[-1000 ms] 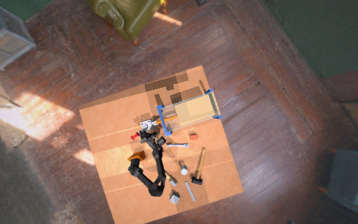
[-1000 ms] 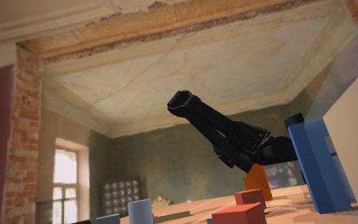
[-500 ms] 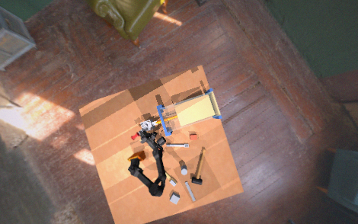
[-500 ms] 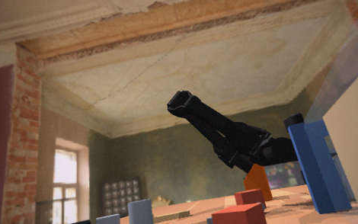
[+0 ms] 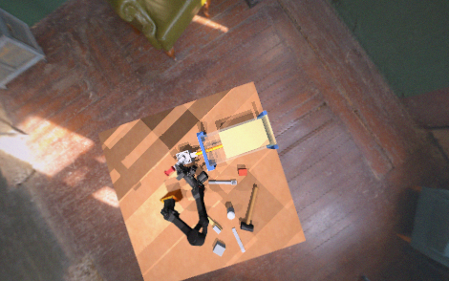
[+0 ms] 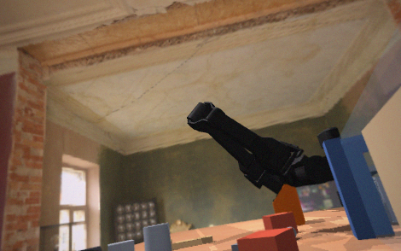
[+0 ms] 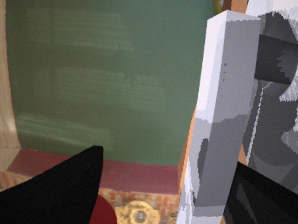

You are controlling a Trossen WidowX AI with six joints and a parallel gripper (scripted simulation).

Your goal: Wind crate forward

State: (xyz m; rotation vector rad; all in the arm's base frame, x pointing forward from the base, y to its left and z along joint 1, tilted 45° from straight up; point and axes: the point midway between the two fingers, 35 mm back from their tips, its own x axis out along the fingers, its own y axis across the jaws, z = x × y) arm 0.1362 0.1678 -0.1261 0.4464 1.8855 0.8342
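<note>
Right now my gripper tip is 1 cm to the left of the winch handle, 1 cm past it and 1 cm above it. From my gripper tip the other things lie so: grey hand winch: 10 cm below, 3 cm ahead, 1 cm to the left; red knob: 4 cm behind, 3 cm to the right, 2 cm above; clear-panelled guard cubby: 45 cm ahead, 4 cm to the left, 1 cm below.
</note>
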